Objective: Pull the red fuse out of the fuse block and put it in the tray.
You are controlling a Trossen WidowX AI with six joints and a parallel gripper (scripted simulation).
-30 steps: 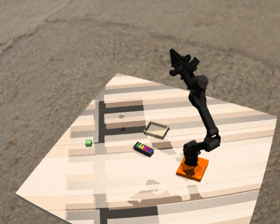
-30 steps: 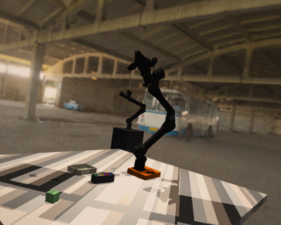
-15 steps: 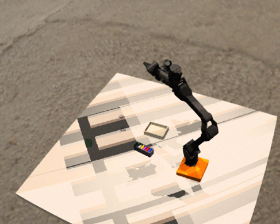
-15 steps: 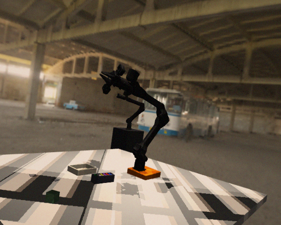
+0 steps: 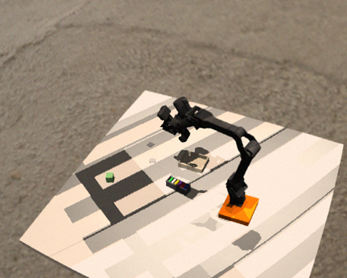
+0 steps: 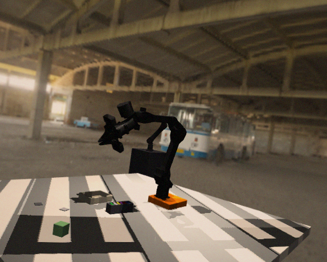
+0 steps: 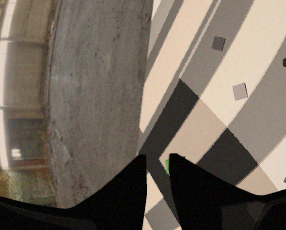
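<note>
The red fuse lies 140 mm behind my gripper tip, 70 mm to the left of it and 270 mm below it. Round my gripper tip: green cube 220 mm ahead, 170 mm to the left, 280 mm below; tray 100 mm behind, 120 mm to the right, 290 mm below.
</note>
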